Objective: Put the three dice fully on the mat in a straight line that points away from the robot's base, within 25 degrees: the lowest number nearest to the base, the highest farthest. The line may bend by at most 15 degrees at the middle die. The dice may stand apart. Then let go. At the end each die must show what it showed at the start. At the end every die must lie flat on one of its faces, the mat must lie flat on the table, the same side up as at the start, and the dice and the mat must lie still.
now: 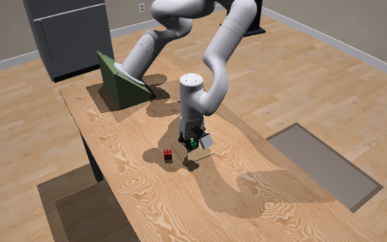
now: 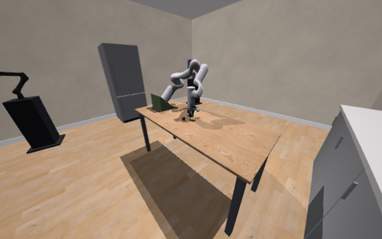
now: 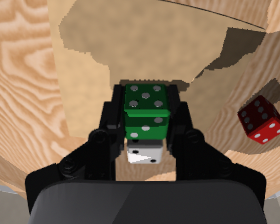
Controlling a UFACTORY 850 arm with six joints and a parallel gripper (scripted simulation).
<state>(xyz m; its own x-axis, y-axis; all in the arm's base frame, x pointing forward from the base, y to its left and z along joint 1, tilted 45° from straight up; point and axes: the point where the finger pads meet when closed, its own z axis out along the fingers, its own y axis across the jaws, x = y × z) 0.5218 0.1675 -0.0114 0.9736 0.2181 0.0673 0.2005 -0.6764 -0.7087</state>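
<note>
The green die is 10 mm below my hand. Round my hand: tan mat (30 mm below); red die (110 mm to the right, 20 mm below); white die (40 mm behind, 10 mm to the right, 10 mm below).
</note>
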